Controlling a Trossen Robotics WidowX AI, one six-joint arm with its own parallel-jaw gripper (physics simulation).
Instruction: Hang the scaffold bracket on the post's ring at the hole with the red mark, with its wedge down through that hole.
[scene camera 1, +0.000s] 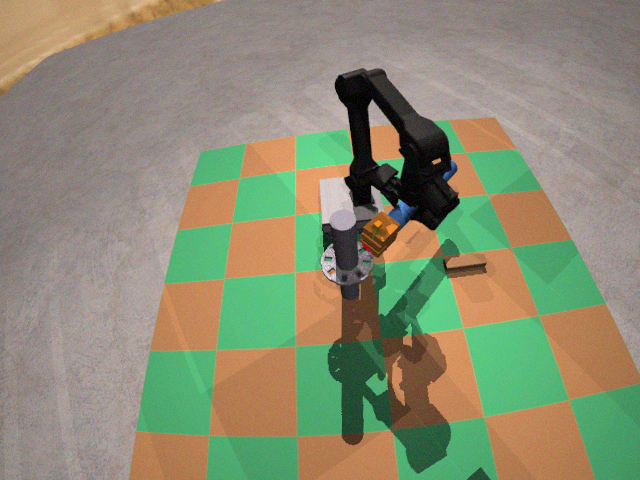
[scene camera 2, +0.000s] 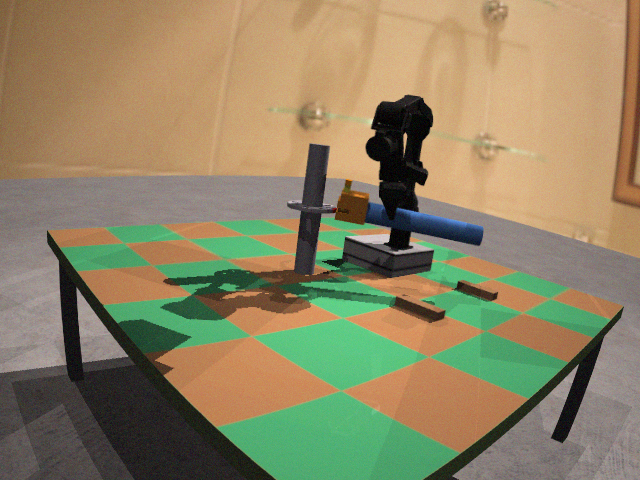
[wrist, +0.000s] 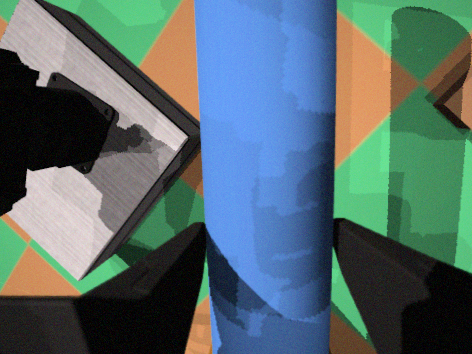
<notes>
I see my gripper (scene camera 2: 391, 216), a scaffold bracket (scene camera 2: 358, 210) and a dark bar (scene camera 2: 417, 306).
The scaffold bracket is seen too in the wrist view (wrist: 267, 83). My gripper also shows in scene camera 1 (scene camera 1: 403, 212) and in the wrist view (wrist: 268, 230).
</notes>
